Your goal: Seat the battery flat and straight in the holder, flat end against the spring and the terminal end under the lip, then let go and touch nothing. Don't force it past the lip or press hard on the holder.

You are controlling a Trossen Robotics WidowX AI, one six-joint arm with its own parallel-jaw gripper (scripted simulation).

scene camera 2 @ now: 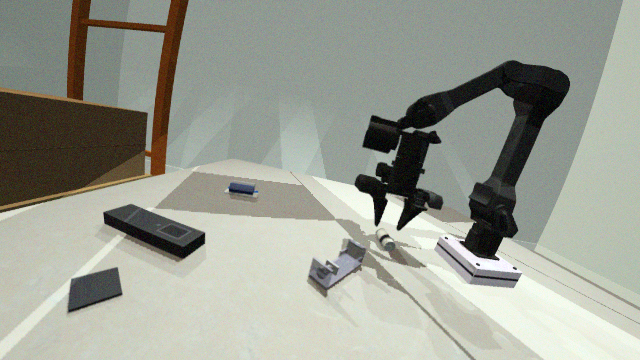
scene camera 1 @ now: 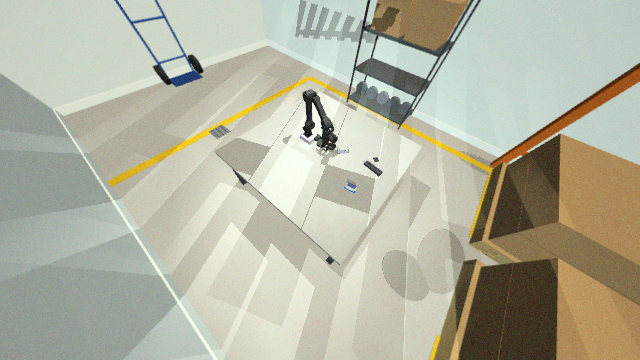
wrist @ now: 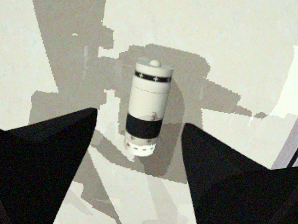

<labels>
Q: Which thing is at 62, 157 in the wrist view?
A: My gripper.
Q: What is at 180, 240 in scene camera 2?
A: A black remote-like bar.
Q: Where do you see a dark flat square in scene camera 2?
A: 85, 290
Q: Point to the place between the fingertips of my gripper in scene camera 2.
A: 386, 228
</labels>
